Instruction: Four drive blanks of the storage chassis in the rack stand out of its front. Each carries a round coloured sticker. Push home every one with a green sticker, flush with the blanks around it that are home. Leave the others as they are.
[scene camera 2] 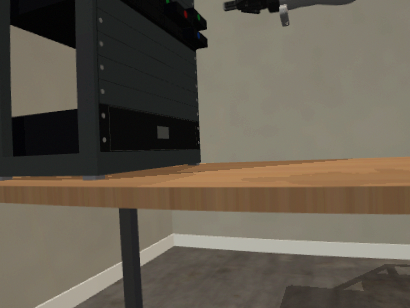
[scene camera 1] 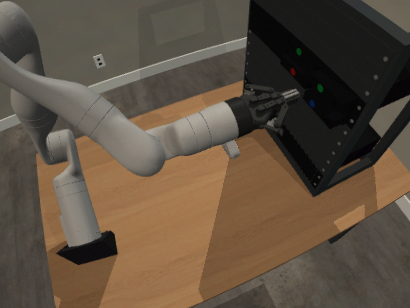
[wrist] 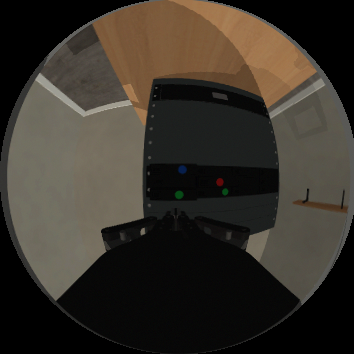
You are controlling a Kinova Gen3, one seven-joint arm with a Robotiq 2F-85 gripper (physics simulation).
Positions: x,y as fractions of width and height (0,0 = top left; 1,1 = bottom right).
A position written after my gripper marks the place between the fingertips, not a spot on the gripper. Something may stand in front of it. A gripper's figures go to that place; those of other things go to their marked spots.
Labels:
My gripper (scene camera 1: 0.73,0.31): 0.61 m from the lens. A dark rack (scene camera 1: 0.86,0.18): 0.65 m from the lens.

